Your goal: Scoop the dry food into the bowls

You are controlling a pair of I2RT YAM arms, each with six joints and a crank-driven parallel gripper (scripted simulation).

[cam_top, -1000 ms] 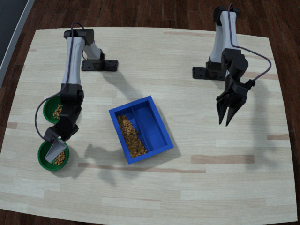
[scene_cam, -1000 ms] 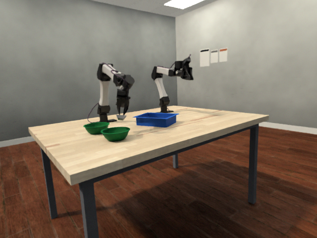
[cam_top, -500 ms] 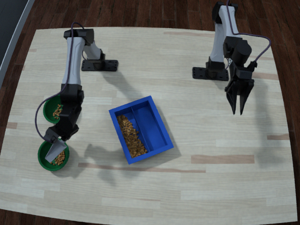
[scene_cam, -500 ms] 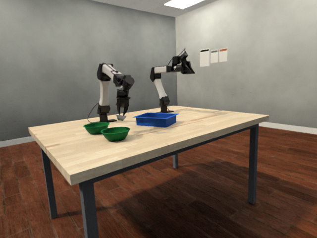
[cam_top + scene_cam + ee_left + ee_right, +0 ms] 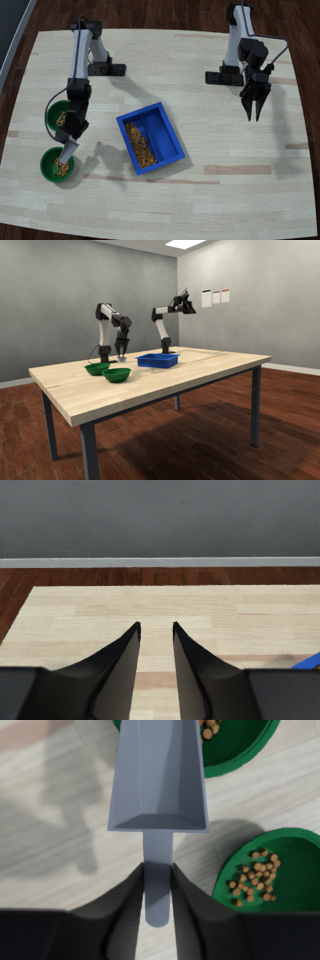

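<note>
My right hand is 40 mm short of the grey scoop and 20 mm to the left of it. From my right hand the other things lie so: blue box (40 mm behind, 300 mm to the left, 60 mm below).
</note>
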